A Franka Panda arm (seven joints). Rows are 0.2 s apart.
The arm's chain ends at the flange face. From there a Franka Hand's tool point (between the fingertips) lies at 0.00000 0.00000 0.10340 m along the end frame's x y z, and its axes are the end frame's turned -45 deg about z.
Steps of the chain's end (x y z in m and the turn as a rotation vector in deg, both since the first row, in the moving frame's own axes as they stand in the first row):
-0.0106 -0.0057 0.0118 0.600 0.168 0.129
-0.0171 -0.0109 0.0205 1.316 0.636 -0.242
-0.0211 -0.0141 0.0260 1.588 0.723 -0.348
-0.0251 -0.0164 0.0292 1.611 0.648 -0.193
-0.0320 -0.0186 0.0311 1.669 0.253 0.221
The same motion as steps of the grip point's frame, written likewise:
-0.0025 -0.0121 0.0118 0.305 0.543 0.129
-0.0019 -0.0207 0.0205 0.481 1.380 -0.242
-0.0020 -0.0260 0.0260 0.612 1.634 -0.348
-0.0033 -0.0306 0.0292 0.681 1.597 -0.193
-0.0070 -0.0376 0.0311 1.001 1.359 0.221

